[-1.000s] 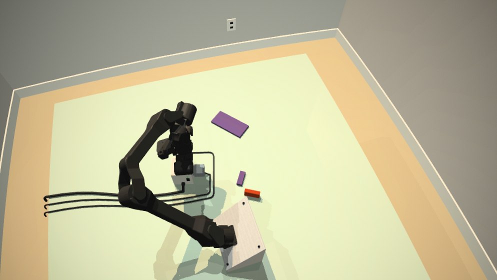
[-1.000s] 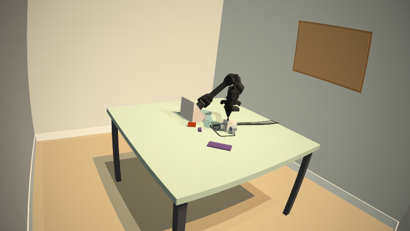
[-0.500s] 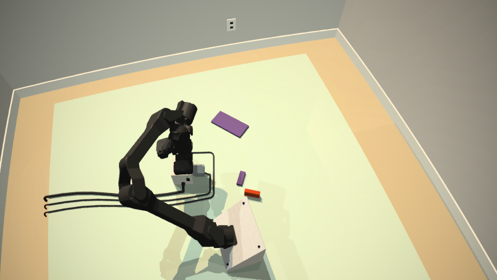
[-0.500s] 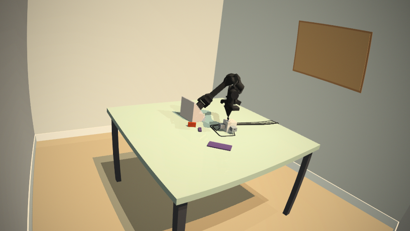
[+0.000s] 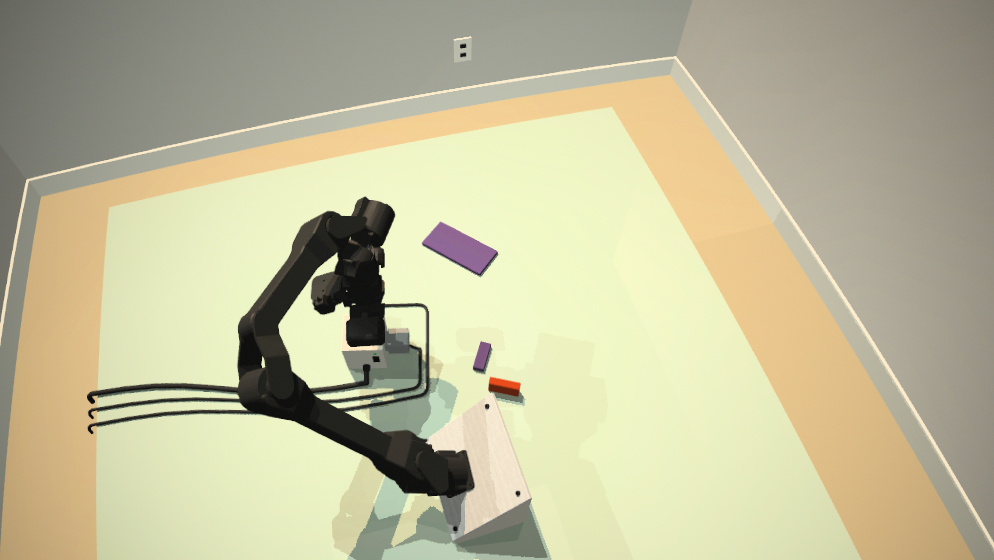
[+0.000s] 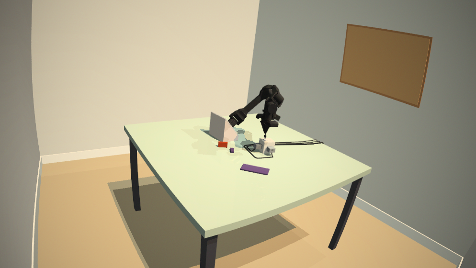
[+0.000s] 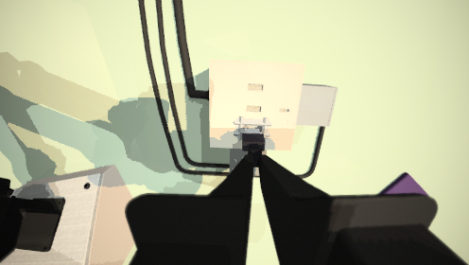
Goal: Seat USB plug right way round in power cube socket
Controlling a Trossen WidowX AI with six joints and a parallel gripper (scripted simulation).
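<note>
Right now my gripper tip is 1 cm to the right of the USB socket and 5 cm above it. Also, from my gripper tip: orange block: 14 cm behind, 21 cm to the right, 11 cm below; then black USB plug: 2 cm below; then purple slab: 21 cm ahead, 21 cm to the right, 12 cm below.
</note>
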